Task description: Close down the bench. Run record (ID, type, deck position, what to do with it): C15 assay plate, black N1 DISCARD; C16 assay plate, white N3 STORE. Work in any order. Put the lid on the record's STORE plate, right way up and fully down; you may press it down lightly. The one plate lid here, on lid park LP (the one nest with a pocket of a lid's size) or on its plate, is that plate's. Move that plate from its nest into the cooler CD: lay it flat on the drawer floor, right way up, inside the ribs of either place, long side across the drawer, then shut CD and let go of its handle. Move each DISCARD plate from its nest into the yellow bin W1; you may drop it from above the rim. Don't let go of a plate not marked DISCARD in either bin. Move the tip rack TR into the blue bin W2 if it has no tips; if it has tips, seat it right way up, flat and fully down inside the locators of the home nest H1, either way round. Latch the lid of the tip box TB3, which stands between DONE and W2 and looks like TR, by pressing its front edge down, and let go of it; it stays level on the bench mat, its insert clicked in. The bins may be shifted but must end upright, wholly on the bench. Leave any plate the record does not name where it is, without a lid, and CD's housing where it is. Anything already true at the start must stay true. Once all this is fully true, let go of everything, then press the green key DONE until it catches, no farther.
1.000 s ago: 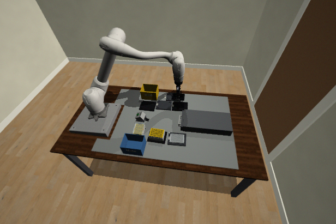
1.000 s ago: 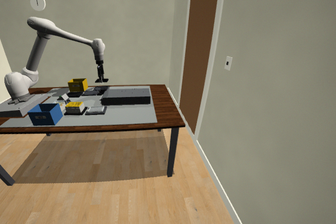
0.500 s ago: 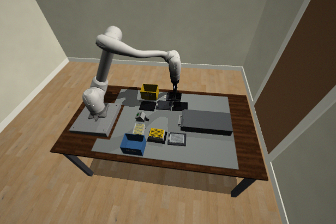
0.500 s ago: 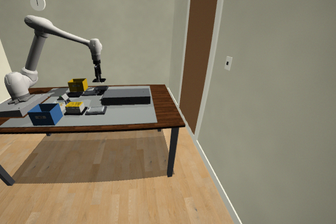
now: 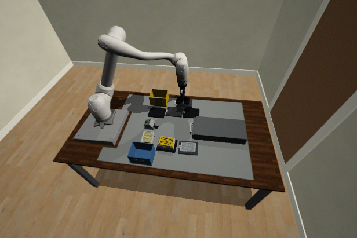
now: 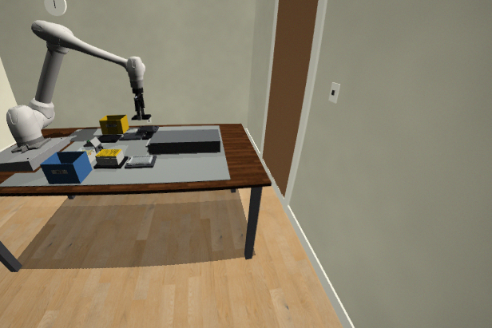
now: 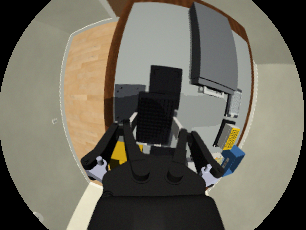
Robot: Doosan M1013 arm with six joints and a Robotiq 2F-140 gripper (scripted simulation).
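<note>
Right now my hand is 24 cm past the yellow bin W1, 15 cm to the right of it and 13 cm above it. The rest, counted from my hand: black lid park: 27 cm behind, 1 cm to the right, 16 cm below; then grey nest: 9 cm behind, 1 cm to the right, 16 cm below; then black plate: 2 cm below.
</note>
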